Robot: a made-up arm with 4 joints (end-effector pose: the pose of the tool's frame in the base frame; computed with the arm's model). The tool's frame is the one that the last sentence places. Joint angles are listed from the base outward.
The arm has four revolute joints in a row. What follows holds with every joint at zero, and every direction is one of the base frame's. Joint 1 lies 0.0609 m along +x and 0.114 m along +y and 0.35 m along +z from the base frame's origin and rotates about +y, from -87.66 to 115.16 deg. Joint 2 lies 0.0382 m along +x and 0.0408 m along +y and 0.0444 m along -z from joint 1 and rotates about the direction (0.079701, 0.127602, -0.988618), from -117.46 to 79.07 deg. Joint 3 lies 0.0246 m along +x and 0.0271 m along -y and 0.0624 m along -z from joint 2 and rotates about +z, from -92.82 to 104.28 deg. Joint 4 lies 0.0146 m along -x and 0.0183 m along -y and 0.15 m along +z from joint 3 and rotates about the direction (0.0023, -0.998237, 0.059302), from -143.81 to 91.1 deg. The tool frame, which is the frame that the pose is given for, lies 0.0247 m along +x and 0.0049 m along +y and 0.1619 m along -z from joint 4; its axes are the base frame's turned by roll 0.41, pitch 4.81 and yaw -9.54 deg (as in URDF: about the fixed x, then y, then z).
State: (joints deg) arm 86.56 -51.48 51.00 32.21
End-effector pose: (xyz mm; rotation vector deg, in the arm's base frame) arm -12.9 248.9 274.5 81.23 43.77 56.98
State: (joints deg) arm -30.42 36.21 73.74 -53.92
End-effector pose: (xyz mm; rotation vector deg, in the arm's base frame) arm 51.2 31.7 256.5 -23.40 27.04 18.43
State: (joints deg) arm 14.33 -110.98 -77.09 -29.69
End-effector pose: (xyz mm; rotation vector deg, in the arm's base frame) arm 48.3 143.1 231.5 -5.73 32.71 21.91
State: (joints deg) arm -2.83 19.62 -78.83 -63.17
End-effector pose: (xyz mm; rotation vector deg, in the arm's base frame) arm 126.8 268.6 303.7 57.53 56.72 -96.51
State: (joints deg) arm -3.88 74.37 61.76 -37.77
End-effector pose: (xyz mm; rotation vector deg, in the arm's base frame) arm -11.3 139.9 249.1 11.11 44.40 -19.21
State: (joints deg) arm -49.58 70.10 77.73 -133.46
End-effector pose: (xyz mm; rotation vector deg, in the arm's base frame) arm -115.9 73.6 351.3 -13.70 90.59 -4.93
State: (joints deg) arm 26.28 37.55 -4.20 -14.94
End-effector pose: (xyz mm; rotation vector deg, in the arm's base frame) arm 11.3 135.1 241.4 -2.78 48.77 -53.06
